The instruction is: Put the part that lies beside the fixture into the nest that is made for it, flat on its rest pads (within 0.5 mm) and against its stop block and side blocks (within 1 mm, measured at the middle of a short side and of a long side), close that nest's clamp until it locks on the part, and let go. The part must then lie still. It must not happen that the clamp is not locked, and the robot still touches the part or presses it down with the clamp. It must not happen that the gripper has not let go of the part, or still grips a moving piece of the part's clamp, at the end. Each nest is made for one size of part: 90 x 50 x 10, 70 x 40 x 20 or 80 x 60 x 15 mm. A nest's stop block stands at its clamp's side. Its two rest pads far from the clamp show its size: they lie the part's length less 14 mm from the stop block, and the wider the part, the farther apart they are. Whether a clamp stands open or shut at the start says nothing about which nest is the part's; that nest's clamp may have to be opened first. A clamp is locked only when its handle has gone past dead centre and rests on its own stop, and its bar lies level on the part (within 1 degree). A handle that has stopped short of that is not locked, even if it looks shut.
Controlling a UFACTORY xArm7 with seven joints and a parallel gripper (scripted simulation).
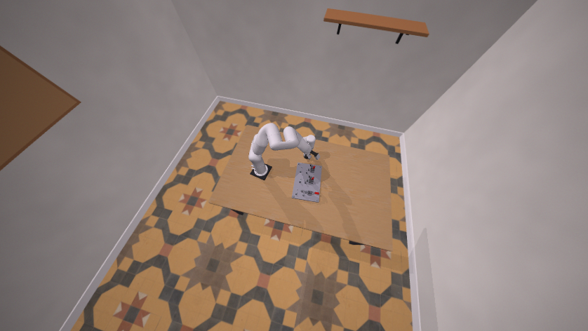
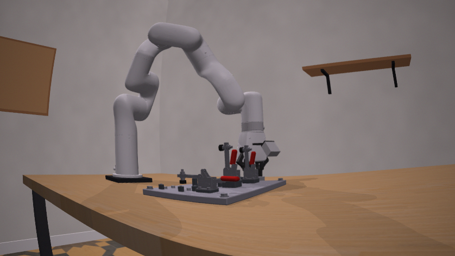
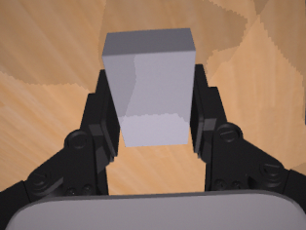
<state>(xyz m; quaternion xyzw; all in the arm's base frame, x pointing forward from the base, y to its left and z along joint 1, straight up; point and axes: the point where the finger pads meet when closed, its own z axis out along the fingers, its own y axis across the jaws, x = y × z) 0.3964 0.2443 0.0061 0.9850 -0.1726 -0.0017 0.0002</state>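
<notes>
Right now my hand is 10 mm above the part. Also, from my hand: grey fixture plate: 260 mm to the right, 40 mm ahead, 10 mm below; toggle clamp: 370 mm to the right, 80 mm ahead, 20 mm above.
</notes>
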